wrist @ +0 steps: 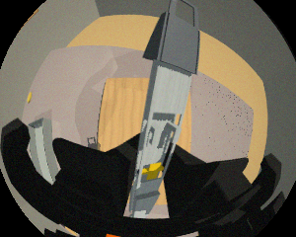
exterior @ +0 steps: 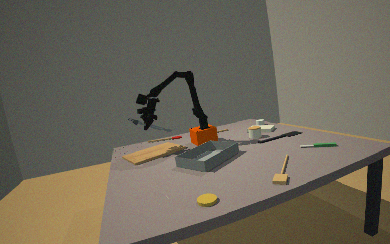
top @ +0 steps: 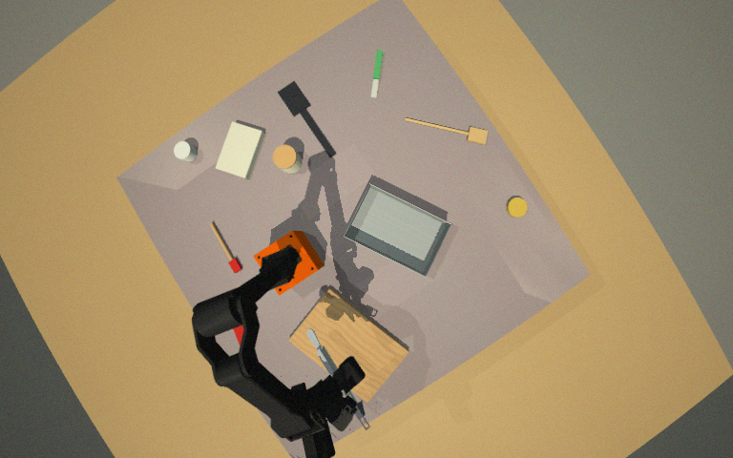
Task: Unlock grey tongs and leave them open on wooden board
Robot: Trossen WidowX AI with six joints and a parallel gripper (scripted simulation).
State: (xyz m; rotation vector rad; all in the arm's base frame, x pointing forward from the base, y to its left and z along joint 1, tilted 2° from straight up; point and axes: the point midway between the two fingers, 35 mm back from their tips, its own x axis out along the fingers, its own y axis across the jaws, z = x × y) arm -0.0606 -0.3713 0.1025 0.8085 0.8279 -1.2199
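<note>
Now: the wooden board 160 mm below my gripper tip, 30 mm to the left of it and 10 mm ahead of it. The rest, counted from my gripper tip: cork-lidded jar (670 mm to the left, 230 mm ahead, 130 mm below); then yellow disc (780 mm ahead, 160 mm below, 50 mm to the left); then grey roasting tin (390 mm ahead, 250 mm to the left, 140 mm below).
</note>
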